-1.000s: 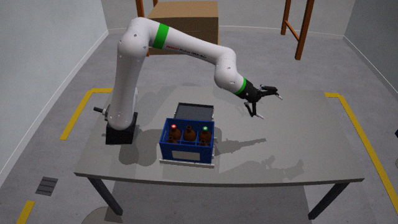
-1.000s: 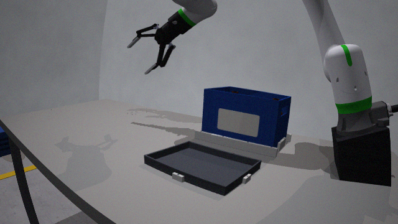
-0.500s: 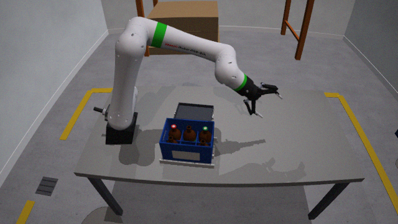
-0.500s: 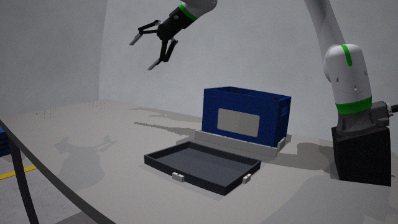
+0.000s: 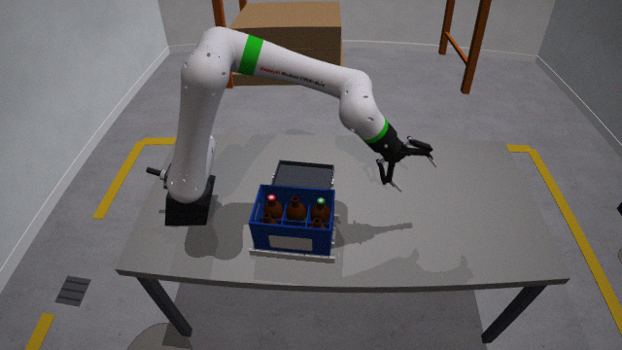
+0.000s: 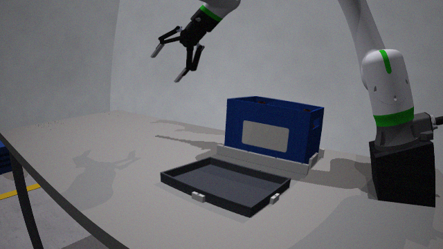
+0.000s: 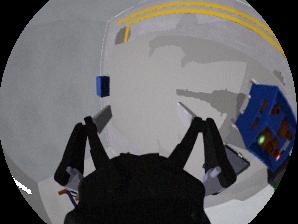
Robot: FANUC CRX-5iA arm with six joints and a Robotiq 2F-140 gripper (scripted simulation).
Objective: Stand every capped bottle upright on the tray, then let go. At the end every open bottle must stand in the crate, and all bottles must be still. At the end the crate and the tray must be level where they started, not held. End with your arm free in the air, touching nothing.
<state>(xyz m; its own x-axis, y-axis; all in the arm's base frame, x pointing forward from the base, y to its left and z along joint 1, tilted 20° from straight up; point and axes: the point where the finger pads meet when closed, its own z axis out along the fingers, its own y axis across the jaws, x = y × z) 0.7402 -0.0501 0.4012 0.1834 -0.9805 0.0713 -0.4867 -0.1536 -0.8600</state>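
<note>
Right now my hand is 420 mm past the glass bottle, 30 mm to the left of it and 180 mm above it. From my hand the other things lie so: blue crate 420 mm behind, 70 mm to the right, 180 mm below; tray 420 mm behind, 230 mm to the left, 250 mm below.
</note>
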